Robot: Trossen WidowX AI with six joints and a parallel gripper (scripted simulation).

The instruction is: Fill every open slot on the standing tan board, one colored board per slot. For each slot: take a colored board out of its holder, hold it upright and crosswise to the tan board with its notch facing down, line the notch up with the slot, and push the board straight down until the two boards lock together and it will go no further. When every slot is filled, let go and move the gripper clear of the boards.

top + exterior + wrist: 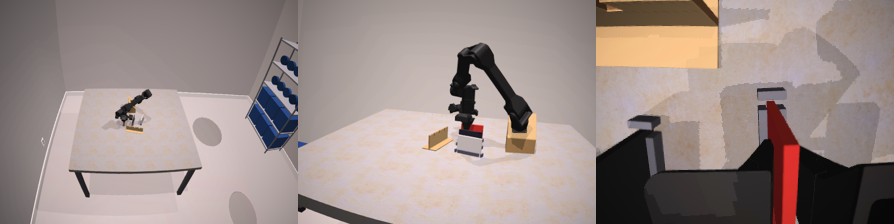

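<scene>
The dark navy board is 110 mm to the left of my gripper tip and 20 mm behind it. The rest, counted from my gripper tip: red board 30 mm behind; white board 200 mm to the left, 30 mm behind; tan board 110 mm to the left, 100 mm ahead.
</scene>
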